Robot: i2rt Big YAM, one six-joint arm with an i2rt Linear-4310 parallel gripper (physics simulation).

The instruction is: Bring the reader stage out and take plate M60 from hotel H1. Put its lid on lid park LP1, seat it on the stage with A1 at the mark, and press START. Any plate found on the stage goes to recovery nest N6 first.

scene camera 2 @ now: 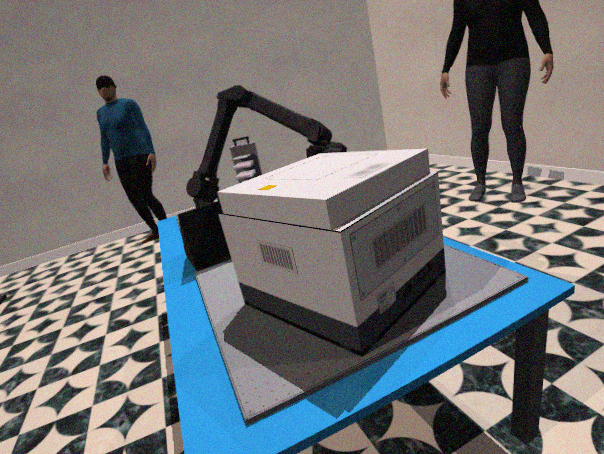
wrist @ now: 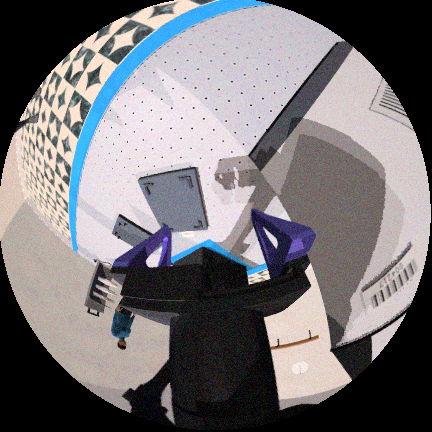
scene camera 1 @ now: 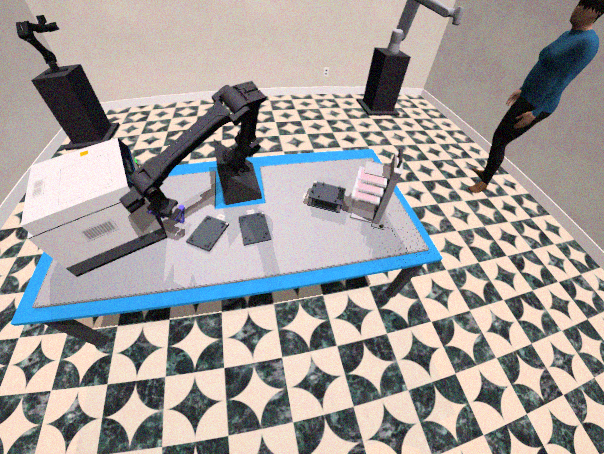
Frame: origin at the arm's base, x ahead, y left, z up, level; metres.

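Where they show: gripper, fingertip midpoint: (wrist: 208,221) (scene camera 1: 174,219); arm's base, link origin: (scene camera 2: 212,219) (scene camera 1: 232,161).
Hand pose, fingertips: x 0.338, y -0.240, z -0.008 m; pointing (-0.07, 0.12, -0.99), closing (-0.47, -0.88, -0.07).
Things, the pixels of their centre, and the offset from my fingertips.
- hotel, body centre: (scene camera 1: 379,185) (scene camera 2: 246,170) (wrist: 101,290) dx -0.034, dy +0.879, dz +0.049 m
- farther, body centre: (wrist: 135,238) (scene camera 1: 254,227) dx -0.010, dy +0.315, dz -0.117 m
- raised dark fixture, body centre: (scene camera 1: 326,195) dx -0.136, dy +0.682, dz -0.089 m
The reader (scene camera 1: 75,187) (scene camera 2: 295,240) (wrist: 362,87) is a big white box at the table's left end in scene camera 1. Its stage does not show outside it. My gripper (scene camera 1: 167,215) (wrist: 208,221) is open and empty, its purple fingers low beside the reader's front; the reader hides it in scene camera 2. The hotel (scene camera 1: 386,197) (scene camera 2: 250,149) (wrist: 95,292) stands at the right end and holds several pink-and-white plates; their labels are unreadable. Two flat dark pads, one nearer the reader (scene camera 1: 207,233) (wrist: 175,202) and one farther (scene camera 1: 255,228) (wrist: 130,230), lie mid-table. Which is LP1 or N6 cannot be told.
A raised dark fixture (scene camera 1: 326,195) stands left of the hotel. My arm's black base (scene camera 1: 239,185) (scene camera 2: 202,237) is at the table's rear edge. A person in blue (scene camera 1: 570,65) (scene camera 2: 122,130) (wrist: 121,325) and a person in black (scene camera 2: 497,100) stand beyond the table.
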